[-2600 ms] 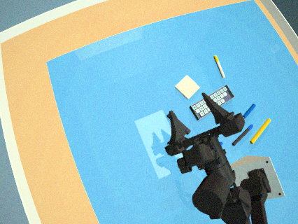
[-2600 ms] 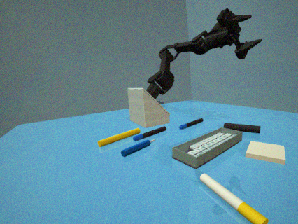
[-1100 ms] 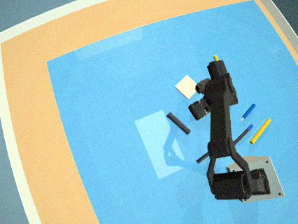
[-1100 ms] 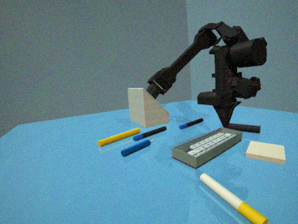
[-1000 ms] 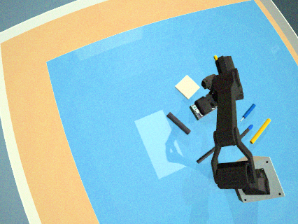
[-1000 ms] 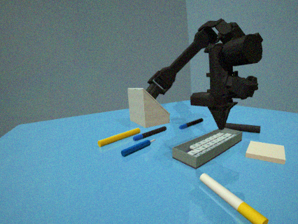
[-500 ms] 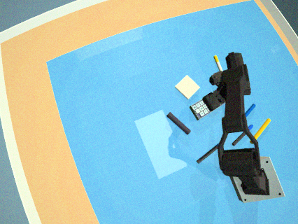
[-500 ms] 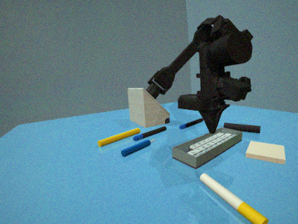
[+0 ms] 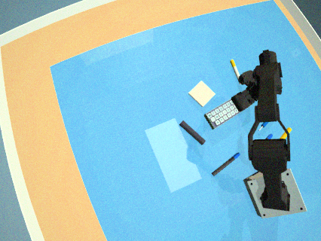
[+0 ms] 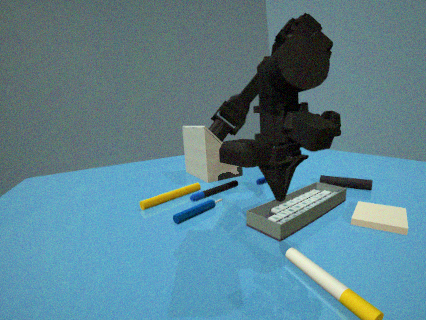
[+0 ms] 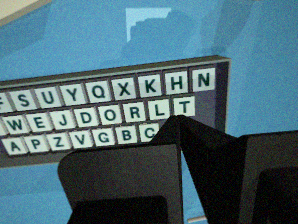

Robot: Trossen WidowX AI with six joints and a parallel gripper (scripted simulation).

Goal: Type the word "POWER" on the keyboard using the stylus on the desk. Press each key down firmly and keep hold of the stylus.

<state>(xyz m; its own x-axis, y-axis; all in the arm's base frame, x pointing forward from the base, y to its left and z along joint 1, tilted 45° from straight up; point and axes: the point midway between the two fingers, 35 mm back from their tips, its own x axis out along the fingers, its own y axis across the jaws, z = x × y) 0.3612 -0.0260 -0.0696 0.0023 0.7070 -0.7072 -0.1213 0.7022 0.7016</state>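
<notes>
My gripper tip is now 130 mm past the blue stylus, 60 mm to the left of it and 30 mm above it. The rest, counted from my gripper tip: yellow marker: 150 mm ahead, 60 mm to the right, 30 mm below; then cream notepad: 100 mm ahead, 140 mm to the left, 40 mm below; then stylus tip: 140 mm behind, 30 mm to the right, 30 mm below.
</notes>
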